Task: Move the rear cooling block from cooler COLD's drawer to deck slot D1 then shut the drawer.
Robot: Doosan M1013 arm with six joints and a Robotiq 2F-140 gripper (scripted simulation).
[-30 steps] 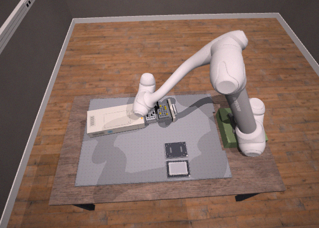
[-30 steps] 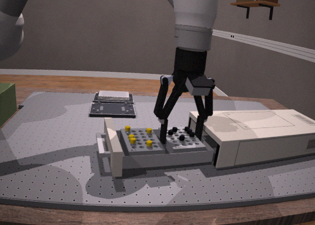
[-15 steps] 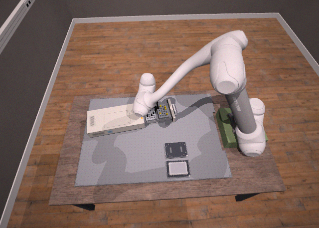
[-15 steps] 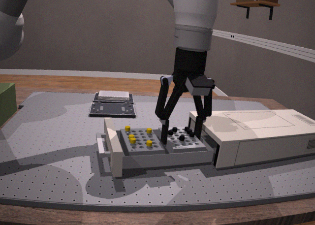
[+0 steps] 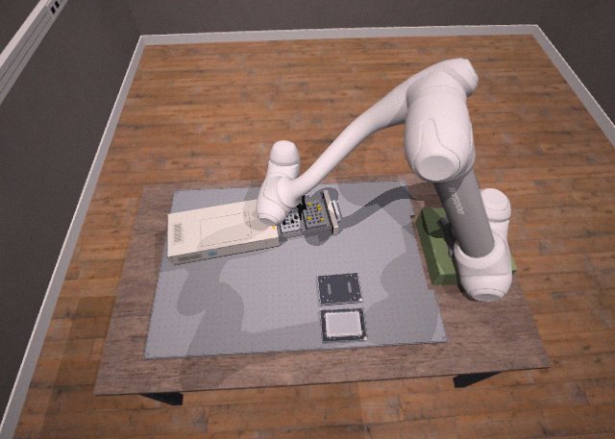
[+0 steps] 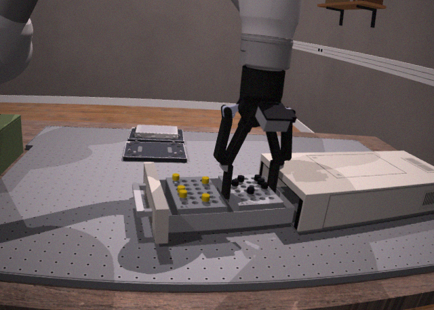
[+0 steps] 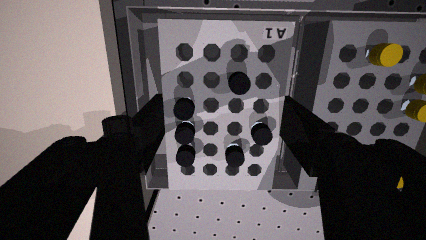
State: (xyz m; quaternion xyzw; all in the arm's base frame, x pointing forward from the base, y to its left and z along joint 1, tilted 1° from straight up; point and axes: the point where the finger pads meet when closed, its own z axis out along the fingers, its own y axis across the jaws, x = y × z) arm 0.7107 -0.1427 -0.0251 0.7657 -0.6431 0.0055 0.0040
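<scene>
The cooling block is 30 mm below my hand. Also, from my hand: deck slot D1: 190 mm behind, 310 mm to the left, 60 mm below; drawer: 70 mm behind, 10 mm to the right, 30 mm below; cooler COLD: 100 mm ahead, 20 mm to the left, 20 mm below.
</scene>
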